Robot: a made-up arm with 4 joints.
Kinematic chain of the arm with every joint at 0, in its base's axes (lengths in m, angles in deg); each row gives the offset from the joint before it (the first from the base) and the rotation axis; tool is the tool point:
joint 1: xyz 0 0 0.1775 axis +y
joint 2: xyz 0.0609 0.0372 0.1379 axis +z
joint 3: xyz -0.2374 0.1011 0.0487 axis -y
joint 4: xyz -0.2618 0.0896 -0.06 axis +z
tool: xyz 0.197 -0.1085 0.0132
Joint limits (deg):
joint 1: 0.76..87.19
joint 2: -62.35..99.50
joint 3: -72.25..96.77
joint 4: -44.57..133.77
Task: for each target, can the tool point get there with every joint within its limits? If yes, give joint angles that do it. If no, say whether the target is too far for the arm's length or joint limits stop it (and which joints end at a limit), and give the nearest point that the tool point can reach.
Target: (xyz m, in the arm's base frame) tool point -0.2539 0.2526 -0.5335
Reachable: no: joint limits stop it (at a limit: joint 1, joint 2, joint 3, joint 4) | nearest point -0.1080 0.3623 -0.1794 | short by 0.398 m
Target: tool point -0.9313 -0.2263 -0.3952
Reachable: no: too far | nearest point -0.4984 -0.1122 0.0970 | short by 0.665 m
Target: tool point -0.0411 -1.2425 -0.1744
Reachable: no: too far | nearest point -0.2548 -0.5454 0.2152 | short by 0.827 m
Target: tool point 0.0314 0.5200 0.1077
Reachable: yes | joints 54.40 -34.43 69.92 102.27
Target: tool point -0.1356 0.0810 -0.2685
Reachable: no: joint limits stop it (at a limit: joint 1, joint 2, joint 3, joint 4) | nearest point -0.1080 0.3623 -0.1794 | short by 0.296 m
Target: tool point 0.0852 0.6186 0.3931
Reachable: yes | joints 17.30 -42.13 -27.80 98.72
